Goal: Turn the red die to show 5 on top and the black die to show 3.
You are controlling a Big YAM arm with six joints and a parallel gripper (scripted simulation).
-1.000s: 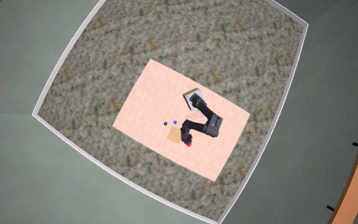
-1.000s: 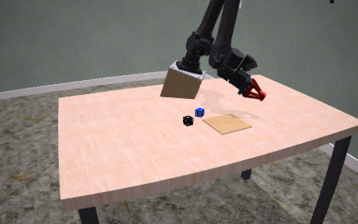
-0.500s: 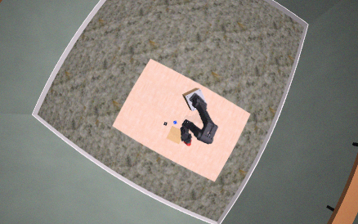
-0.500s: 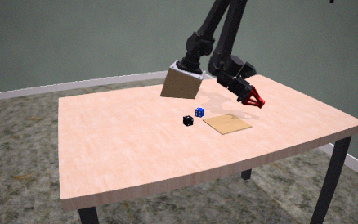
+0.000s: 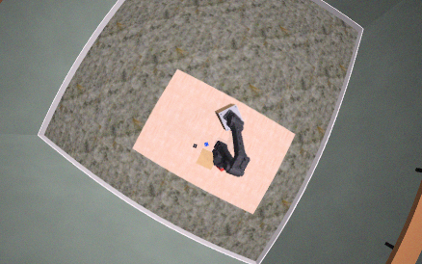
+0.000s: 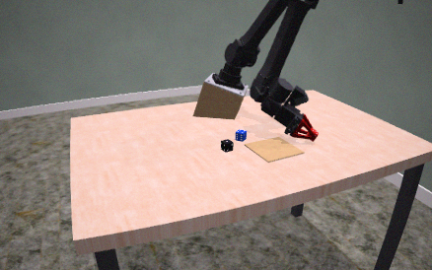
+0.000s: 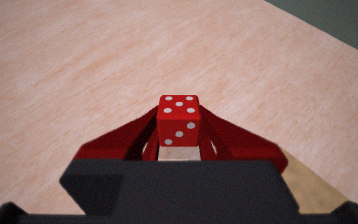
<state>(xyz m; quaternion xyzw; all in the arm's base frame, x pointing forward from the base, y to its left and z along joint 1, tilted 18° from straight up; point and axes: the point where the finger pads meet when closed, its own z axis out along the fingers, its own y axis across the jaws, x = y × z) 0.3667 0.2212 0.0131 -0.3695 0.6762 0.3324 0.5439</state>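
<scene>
My gripper is now right at the red die. From my hand the other things lie so: black die: 300 mm to the right, 10 mm below; blue die: 230 mm to the right, 70 mm behind, 10 mm below; tan mat: 150 mm to the right, 30 mm below, 20 mm ahead.
</scene>
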